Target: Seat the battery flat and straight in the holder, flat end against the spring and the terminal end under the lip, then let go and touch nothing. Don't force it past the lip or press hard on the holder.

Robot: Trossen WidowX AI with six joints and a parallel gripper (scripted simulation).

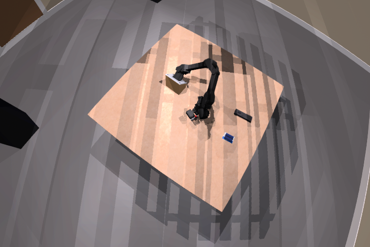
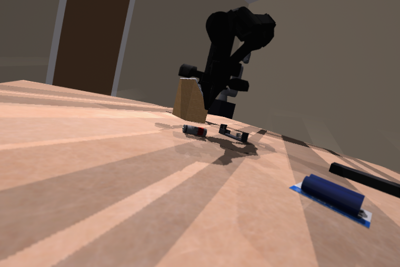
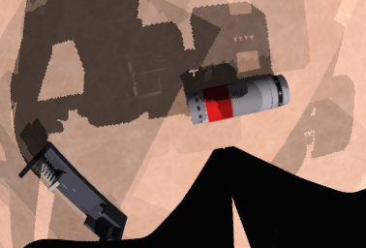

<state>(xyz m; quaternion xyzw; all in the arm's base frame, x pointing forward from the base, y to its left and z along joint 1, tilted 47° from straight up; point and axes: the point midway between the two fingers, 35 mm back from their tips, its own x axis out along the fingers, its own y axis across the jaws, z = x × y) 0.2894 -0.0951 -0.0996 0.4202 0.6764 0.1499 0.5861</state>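
My gripper tip is 2 cm to the left of the battery and 6 cm above it. The rest, counted from my gripper tip: card: 31 cm ahead, 6 cm below.
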